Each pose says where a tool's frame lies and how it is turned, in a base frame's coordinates. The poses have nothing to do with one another.
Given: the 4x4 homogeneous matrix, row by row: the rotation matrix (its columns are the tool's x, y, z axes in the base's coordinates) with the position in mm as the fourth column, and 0 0 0 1 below. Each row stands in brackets.
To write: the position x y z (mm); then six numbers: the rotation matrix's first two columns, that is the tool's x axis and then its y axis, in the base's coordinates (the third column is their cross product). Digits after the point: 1 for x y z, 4 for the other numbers. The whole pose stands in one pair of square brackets.
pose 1, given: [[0.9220, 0.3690, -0.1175, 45.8], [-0.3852, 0.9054, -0.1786, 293.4], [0.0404, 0.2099, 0.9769, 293.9], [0, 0, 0, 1]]
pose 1, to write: [45.8, 293.4, 293.9, 0.9220, -0.3852, 0.0404, 0.3690, 0.9054, 0.2099]
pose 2, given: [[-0.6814, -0.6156, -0.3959, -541.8], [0.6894, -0.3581, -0.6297, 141.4], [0.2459, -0.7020, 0.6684, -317.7], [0, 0, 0, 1]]
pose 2, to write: [-541.8, 141.4, -317.7, -0.6814, 0.6894, 0.2459, -0.6156, -0.3581, -0.7020]
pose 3, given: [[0.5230, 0.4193, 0.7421, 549.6], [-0.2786, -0.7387, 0.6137, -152.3], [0.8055, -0.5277, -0.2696, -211.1], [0, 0, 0, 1]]
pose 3, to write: [549.6, -152.3, -211.1, 0.5230, -0.2786, 0.8055, 0.4193, -0.7387, -0.5277]
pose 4, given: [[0.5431, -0.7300, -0.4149, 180.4], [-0.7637, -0.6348, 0.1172, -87.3], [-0.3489, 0.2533, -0.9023, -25.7], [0, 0, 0, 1]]
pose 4, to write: [180.4, -87.3, -25.7, 0.5431, -0.7637, -0.3489, -0.7300, -0.6348, 0.2533]
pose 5, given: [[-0.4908, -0.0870, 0.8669, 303.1], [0.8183, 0.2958, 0.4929, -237.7], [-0.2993, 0.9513, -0.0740, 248.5], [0, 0, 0, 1]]
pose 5, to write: [303.1, -237.7, 248.5, -0.4908, 0.8183, -0.2993, -0.0870, 0.2958, 0.9513]
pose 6, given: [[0.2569, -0.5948, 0.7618, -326.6], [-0.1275, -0.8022, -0.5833, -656.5], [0.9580, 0.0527, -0.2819, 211.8], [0, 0, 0, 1]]
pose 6, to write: [-326.6, -656.5, 211.8, 0.2569, -0.1275, 0.9580, -0.5948, -0.8022, 0.0527]
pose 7, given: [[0.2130, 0.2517, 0.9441, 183.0], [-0.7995, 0.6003, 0.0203, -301.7], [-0.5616, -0.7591, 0.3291, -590.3], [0, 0, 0, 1]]
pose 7, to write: [183.0, -301.7, -590.3, 0.2130, -0.7995, -0.5616, 0.2517, 0.6003, -0.7591]
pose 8, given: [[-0.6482, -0.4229, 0.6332, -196.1], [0.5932, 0.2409, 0.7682, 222.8], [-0.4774, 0.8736, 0.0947, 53.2], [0, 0, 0, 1]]
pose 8, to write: [-196.1, 222.8, 53.2, -0.6482, 0.5932, -0.4774, -0.4229, 0.2409, 0.8736]
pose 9, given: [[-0.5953, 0.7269, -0.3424, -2.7], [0.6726, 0.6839, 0.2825, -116.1], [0.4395, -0.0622, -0.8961, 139.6], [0, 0, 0, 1]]
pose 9, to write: [-2.7, -116.1, 139.6, -0.5953, 0.6726, 0.4395, 0.7269, 0.6839, -0.0622]
